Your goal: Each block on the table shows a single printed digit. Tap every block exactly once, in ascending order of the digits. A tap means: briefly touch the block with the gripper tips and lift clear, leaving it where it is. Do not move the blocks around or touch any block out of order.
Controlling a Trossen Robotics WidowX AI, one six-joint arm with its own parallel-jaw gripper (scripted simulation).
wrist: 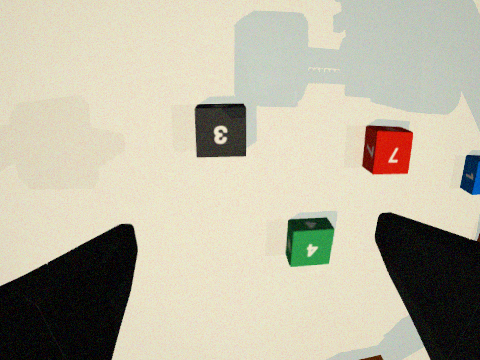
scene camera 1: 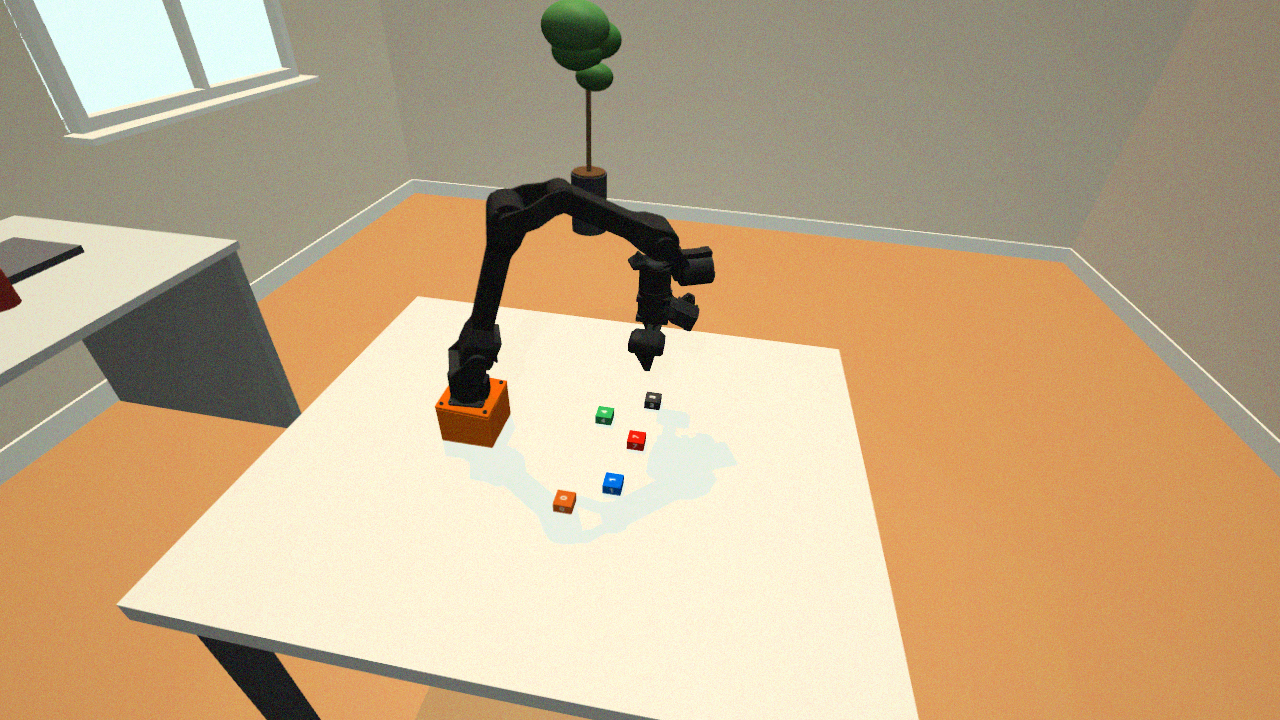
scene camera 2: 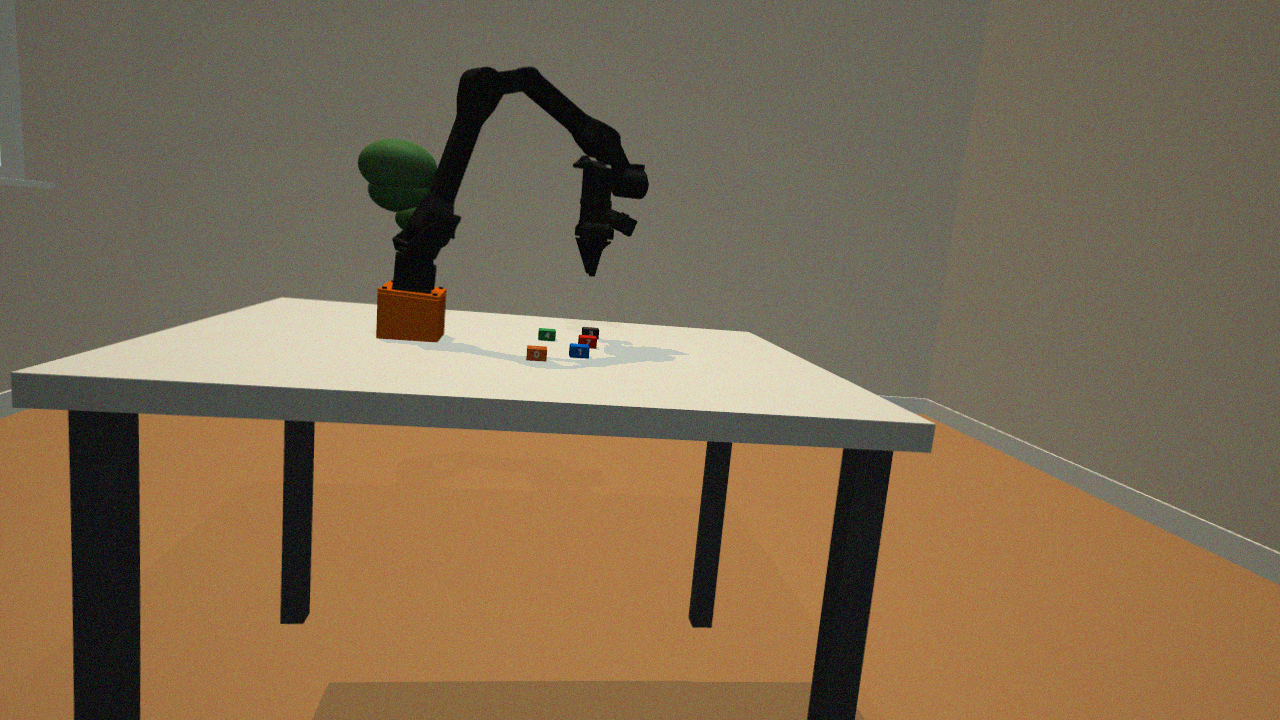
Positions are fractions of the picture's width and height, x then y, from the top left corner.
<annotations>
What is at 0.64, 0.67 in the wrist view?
A green block marked 4.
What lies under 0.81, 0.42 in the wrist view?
A red block marked 7.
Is the gripper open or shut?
Open.
</annotations>
